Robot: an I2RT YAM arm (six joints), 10 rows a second.
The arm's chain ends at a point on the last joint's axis. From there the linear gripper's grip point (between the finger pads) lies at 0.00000 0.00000 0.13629 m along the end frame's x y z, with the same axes.
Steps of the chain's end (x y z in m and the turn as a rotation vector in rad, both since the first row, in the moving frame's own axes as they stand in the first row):
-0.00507, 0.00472, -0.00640, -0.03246, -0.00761, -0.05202
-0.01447, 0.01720, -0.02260, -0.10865, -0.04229, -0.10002
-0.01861, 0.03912, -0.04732, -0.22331, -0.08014, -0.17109
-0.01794, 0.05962, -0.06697, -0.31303, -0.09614, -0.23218
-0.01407, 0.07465, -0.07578, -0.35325, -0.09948, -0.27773
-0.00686, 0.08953, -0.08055, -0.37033, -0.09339, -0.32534
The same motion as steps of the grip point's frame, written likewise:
-0.00599, 0.00917, -0.00648, -0.03246, -0.00761, -0.05202
-0.01947, 0.03224, -0.02352, -0.10865, -0.04229, -0.10002
-0.02679, 0.07005, -0.05113, -0.22331, -0.08014, -0.17109
-0.02581, 0.10265, -0.07418, -0.31303, -0.09614, -0.23218
-0.02059, 0.12296, -0.08480, -0.35325, -0.09948, -0.27773
-0.01102, 0.13994, -0.09028, -0.37033, -0.09339, -0.32534

